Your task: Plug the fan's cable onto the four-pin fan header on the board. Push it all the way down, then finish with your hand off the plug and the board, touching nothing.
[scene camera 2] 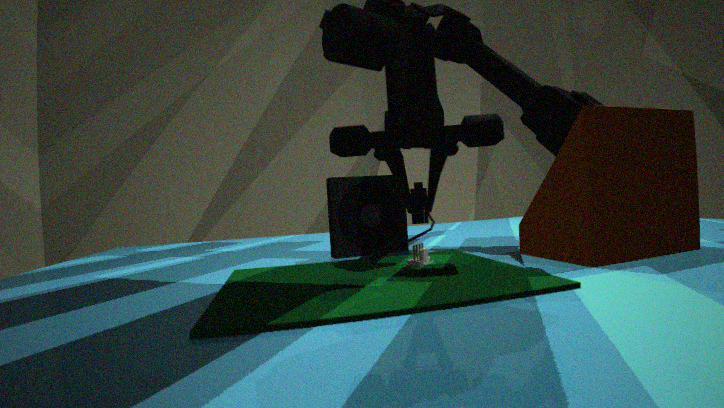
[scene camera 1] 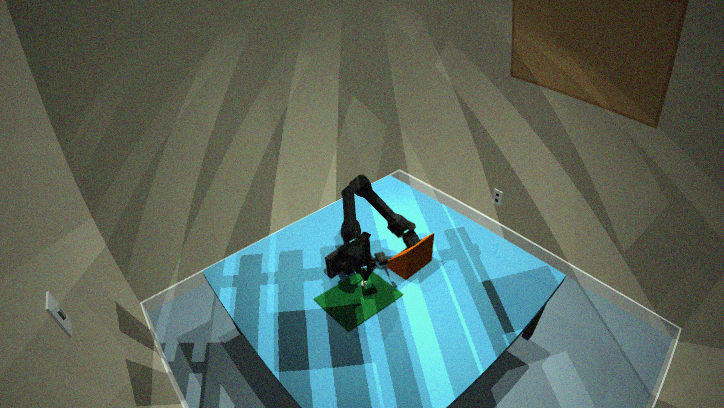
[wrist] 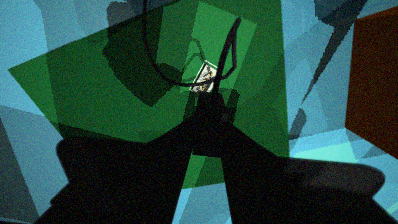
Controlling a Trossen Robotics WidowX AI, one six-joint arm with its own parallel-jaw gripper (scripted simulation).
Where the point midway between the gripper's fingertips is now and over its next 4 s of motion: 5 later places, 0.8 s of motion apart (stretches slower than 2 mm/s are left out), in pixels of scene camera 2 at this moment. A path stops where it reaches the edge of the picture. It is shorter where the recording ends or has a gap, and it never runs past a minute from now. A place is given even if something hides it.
The gripper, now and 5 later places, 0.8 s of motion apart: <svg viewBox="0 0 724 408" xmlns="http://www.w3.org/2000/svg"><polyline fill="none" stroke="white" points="419,212 416,213 412,228 415,231 414,235 415,242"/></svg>
